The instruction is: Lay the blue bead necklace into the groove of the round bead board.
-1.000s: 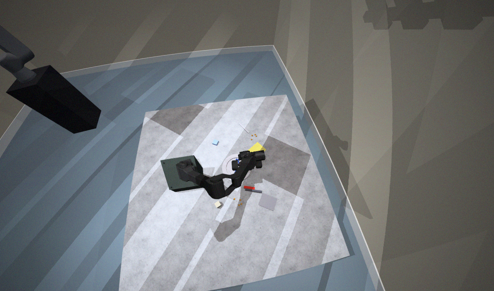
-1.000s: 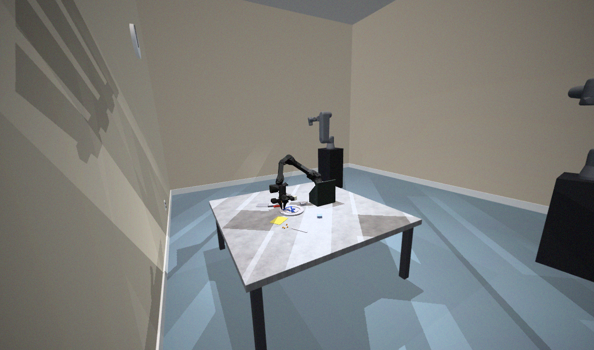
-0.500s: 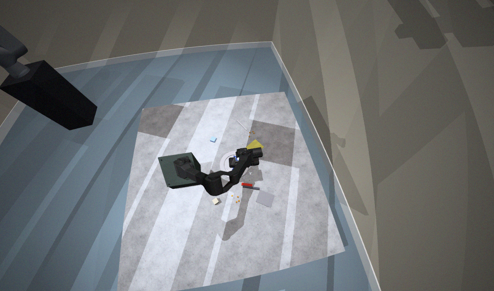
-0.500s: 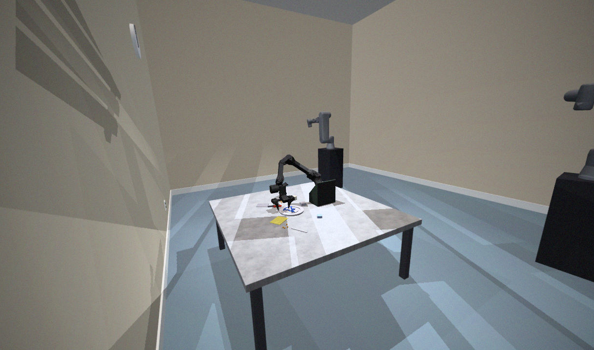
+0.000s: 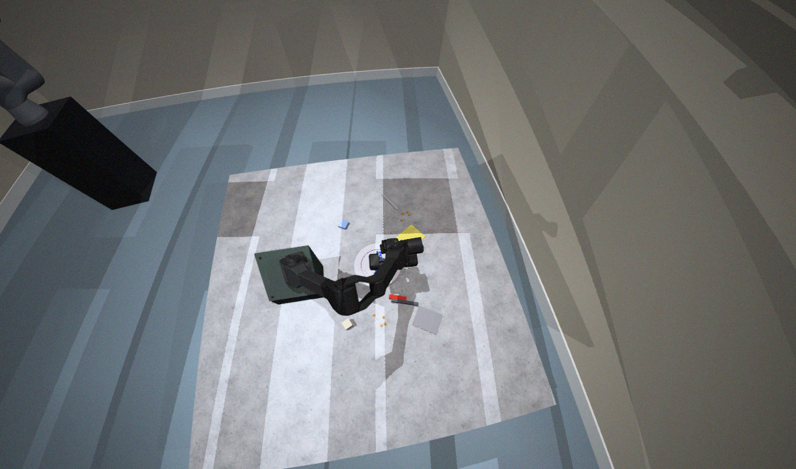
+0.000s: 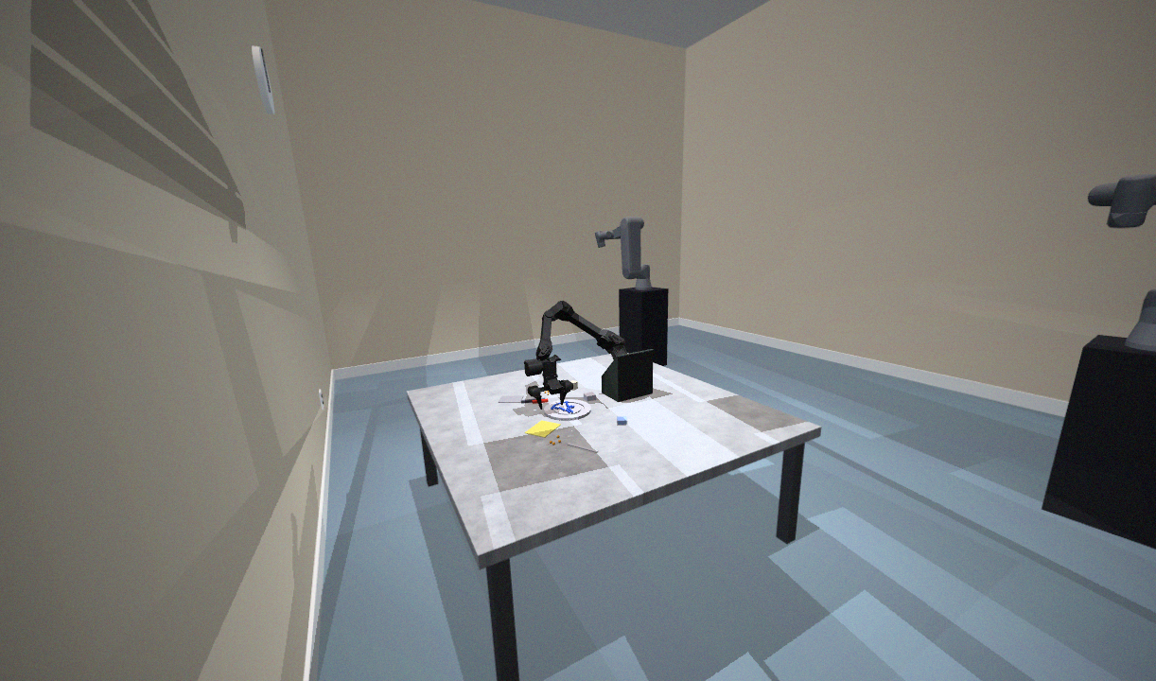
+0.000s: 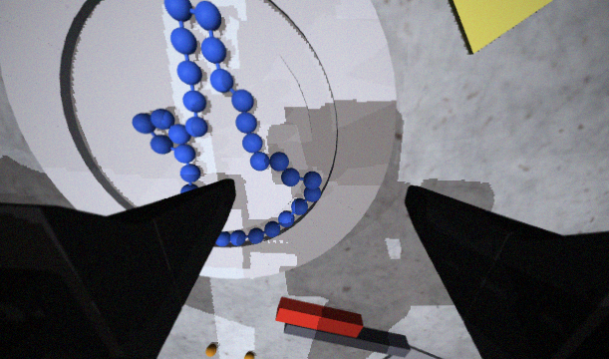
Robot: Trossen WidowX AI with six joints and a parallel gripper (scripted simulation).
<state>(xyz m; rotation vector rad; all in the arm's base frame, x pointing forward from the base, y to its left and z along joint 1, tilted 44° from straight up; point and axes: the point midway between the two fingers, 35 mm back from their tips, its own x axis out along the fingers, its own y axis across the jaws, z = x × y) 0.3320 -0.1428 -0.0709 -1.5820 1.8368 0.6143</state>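
The round white bead board lies 6 cm behind my gripper tip, 3 cm to the left of it and 1 cm below it. From my gripper tip the other things lie so: grey square: 24 cm to the right, 8 cm ahead, 2 cm below; then yellow sheet: 12 cm to the left, 11 cm ahead, 2 cm below; then grey tool: 14 cm to the right, 2 cm below.
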